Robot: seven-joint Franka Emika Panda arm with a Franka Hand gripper.
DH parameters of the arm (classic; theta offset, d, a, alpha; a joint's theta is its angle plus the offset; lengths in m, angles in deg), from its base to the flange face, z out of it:
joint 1: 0 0.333 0 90
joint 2: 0 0 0 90
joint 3: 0 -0.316 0.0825 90
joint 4: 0 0 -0.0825 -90
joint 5: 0 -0.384 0 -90
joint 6: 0 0 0.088 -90
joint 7: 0 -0.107 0 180
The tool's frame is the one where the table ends.
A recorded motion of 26 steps. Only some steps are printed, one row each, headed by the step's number.
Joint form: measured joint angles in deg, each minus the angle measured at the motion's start. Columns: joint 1, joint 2, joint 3, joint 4, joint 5, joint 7, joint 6.
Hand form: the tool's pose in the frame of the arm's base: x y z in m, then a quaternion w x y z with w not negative. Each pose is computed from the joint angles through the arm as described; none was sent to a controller.
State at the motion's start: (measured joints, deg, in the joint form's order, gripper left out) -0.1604 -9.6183 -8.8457 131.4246 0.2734 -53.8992 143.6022
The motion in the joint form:
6: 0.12 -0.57 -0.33 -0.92 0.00 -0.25 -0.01
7: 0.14 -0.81 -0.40 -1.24 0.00 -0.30 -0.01
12: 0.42 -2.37 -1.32 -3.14 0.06 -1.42 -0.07
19: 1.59 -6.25 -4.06 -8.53 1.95 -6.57 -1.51
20: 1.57 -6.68 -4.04 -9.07 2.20 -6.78 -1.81
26: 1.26 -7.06 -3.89 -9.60 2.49 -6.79 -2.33
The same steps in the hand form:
6: 0.5308 0.0855 0.2834 0.02460 -0.92354 0.38238 -0.01591
7: 0.5323 0.0865 0.2834 0.02538 -0.92361 0.38214 -0.01628
12: 0.5403 0.0992 0.2823 0.03017 -0.92363 0.38175 -0.01634
19: 0.5578 0.1410 0.2822 0.03426 -0.92318 0.38253 -0.01520
20: 0.5601 0.1410 0.2814 0.03280 -0.92295 0.38325 -0.01436
26: 0.5630 0.1368 0.2805 0.02973 -0.92217 0.38543 -0.01280

